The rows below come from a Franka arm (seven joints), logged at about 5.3 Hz.
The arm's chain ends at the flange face. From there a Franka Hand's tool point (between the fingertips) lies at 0.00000 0.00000 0.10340 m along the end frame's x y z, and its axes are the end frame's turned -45 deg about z.
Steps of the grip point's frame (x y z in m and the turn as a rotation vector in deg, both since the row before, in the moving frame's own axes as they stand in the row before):
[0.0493, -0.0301, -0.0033, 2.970, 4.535, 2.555]
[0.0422, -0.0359, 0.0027, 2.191, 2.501, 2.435]
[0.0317, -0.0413, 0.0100, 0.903, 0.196, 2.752]
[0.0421, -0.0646, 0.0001, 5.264, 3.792, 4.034]
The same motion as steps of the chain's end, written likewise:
[0.0114, -0.0466, -0.0028, 5.307, 1.107, 2.555]
[0.0039, -0.0493, 0.0029, 3.318, 0.219, 2.435]
[-0.0059, -0.0502, 0.0100, 0.777, -0.500, 2.752]
[-0.0144, -0.0639, 0.0008, 6.404, -1.041, 4.034]

